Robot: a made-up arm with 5 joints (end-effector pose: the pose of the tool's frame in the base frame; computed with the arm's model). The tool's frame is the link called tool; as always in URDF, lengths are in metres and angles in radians.
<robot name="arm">
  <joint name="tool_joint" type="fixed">
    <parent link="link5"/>
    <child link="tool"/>
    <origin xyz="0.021 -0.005 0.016" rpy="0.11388 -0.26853 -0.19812"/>
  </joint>
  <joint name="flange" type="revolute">
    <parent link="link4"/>
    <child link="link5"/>
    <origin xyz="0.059 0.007 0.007"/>
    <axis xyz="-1 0 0"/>
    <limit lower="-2.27" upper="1.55" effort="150" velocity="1.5"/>
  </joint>
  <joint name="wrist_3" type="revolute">
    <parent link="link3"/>
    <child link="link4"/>
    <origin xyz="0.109 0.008 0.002"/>
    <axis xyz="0 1 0"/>
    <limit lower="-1.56" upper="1.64" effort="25" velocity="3.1"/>
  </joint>
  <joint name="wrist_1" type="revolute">
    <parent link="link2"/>
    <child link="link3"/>
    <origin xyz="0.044 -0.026 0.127"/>
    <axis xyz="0 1 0"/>
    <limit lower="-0.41" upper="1.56" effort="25" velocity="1.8"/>
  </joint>
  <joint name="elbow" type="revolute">
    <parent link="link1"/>
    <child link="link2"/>
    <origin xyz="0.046 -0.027 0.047"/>
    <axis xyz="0 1 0"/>
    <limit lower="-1.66" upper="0.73" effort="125" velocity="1.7"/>
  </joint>
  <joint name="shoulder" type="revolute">
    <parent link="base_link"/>
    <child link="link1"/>
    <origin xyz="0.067 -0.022 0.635"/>
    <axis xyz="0 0 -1"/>
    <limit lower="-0.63" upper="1.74" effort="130" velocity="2.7"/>
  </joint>
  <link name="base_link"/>
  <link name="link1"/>
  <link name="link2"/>
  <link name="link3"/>
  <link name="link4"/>
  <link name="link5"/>
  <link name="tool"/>
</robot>
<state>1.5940 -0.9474 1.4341 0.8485 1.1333</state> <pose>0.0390 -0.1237 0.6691 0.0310 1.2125 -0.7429</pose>
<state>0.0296 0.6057 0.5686 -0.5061 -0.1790</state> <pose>0.3403 -0.0759 0.6292 0.1881 0.3977 -0.3114</pose>
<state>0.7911 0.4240 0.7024 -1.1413 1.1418</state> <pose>0.2364 -0.2296 0.7015 -1.1312 0.0708 -0.7172</pose>
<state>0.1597 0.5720 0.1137 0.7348 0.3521</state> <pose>0.3304 -0.1021 0.6220 -0.2089 1.1235 -0.0659</pose>
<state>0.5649 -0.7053 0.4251 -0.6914 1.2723</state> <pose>0.1663 -0.1136 0.9146 -1.4651 -0.8753 -0.9910</pose>
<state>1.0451 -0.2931 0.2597 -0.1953 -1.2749</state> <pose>0.1384 -0.2542 0.8468 1.1016 -1.0196 -1.0349</pose>
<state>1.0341 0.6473 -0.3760 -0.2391 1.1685</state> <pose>0.2211 -0.3303 0.7448 -1.1317 0.2609 -0.9012</pose>
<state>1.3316 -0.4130 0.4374 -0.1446 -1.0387</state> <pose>0.0669 -0.2510 0.8356 0.8008 -1.0018 -1.4074</pose>
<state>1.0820 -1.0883 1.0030 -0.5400 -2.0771</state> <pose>0.0844 -0.1602 0.8338 1.7017 -1.4151 -0.3315</pose>
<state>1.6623 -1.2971 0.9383 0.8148 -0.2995</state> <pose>0.0089 -0.1351 0.7823 0.4280 -0.1225 -1.9418</pose>
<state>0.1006 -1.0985 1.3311 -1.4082 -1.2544</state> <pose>0.1447 -0.0849 0.8324 1.3129 -1.1659 0.4150</pose>
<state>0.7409 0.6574 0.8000 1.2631 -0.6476</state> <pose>0.1108 -0.1320 0.5996 0.7779 2.4247 -1.3137</pose>
